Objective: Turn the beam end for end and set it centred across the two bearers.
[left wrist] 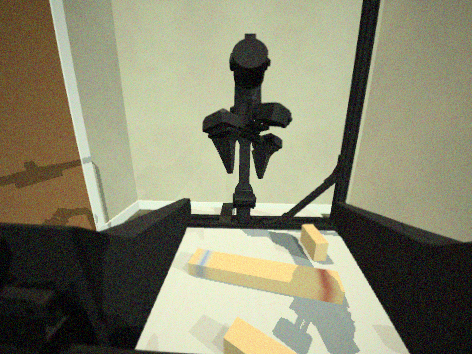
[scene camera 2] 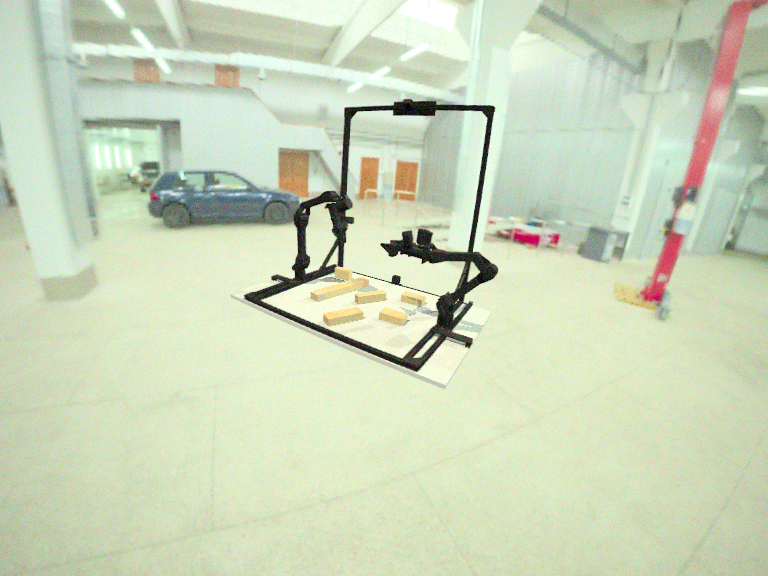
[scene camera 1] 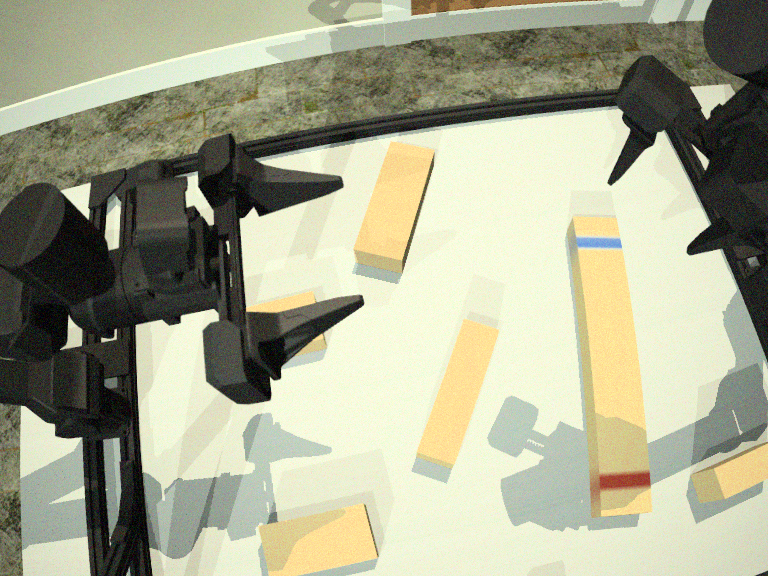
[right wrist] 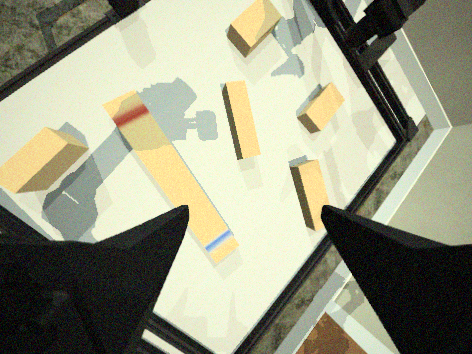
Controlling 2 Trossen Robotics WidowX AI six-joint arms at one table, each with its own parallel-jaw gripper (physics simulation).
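Places are measured from the left arm's base along level axes (x left, y back, z up), in centimetres.
Where they show: left gripper, fingertip midpoint: point(left wrist: 261, 206) point(scene camera 2: 385, 242) point(scene camera 1: 352, 237); right gripper, fingertip midpoint: point(left wrist: 246, 176) point(scene camera 2: 344, 243) point(scene camera 1: 650, 216) point(right wrist: 254, 211); left arm's base at its link origin: point(scene camera 2: 444, 325) point(scene camera 1: 106, 414) point(right wrist: 353, 38); right arm's base at its link origin: point(left wrist: 243, 219) point(scene camera 2: 300, 278).
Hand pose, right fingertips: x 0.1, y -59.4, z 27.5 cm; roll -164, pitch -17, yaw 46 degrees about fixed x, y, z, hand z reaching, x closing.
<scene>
Things, the pixels of their top centre, and the offset from my right fingertips.
- long wooden beam at its top centre: point(scene camera 1: 614, 354) point(right wrist: 178, 183) point(left wrist: 261, 267) point(scene camera 2: 341, 285) dx -4.6, dy -4.0, dz -25.6 cm
- thin block at its top centre: point(scene camera 1: 459, 389) point(right wrist: 244, 119) point(scene camera 2: 370, 293) dx -4.7, dy +15.6, dz -25.0 cm
- longer block at its top centre: point(scene camera 1: 396, 196) point(right wrist: 317, 195) point(scene camera 2: 343, 312) dx +22.1, dy +17.8, dz -25.6 cm
The long wooden beam point(scene camera 1: 611, 372) point(scene camera 2: 338, 290) point(left wrist: 260, 272) point(right wrist: 177, 187) lies on the table, its blue band at the top and its red band at the bottom in scene camera 1. Several plain wooden blocks lie apart from it; I cannot tell which two are the bearers. Two short ones point(scene camera 1: 319, 542) point(right wrist: 320, 107) lie toward the left arm's side, one partly behind my left gripper point(scene camera 1: 351, 240) in scene camera 1. My left gripper is open and empty, raised above the table. My right gripper point(scene camera 1: 650, 218) point(left wrist: 246, 176) point(right wrist: 254, 211) is open and empty, above and beside the beam's blue end.
A thin block point(scene camera 1: 459, 390) point(right wrist: 242, 120) lies between the beam and the short blocks. A longer block point(scene camera 1: 397, 204) point(right wrist: 312, 195) lies near the top rail in scene camera 1. Another block point(scene camera 1: 732, 477) point(left wrist: 314, 242) point(right wrist: 40, 160) lies beside the beam's red end. Black rails edge the table.
</scene>
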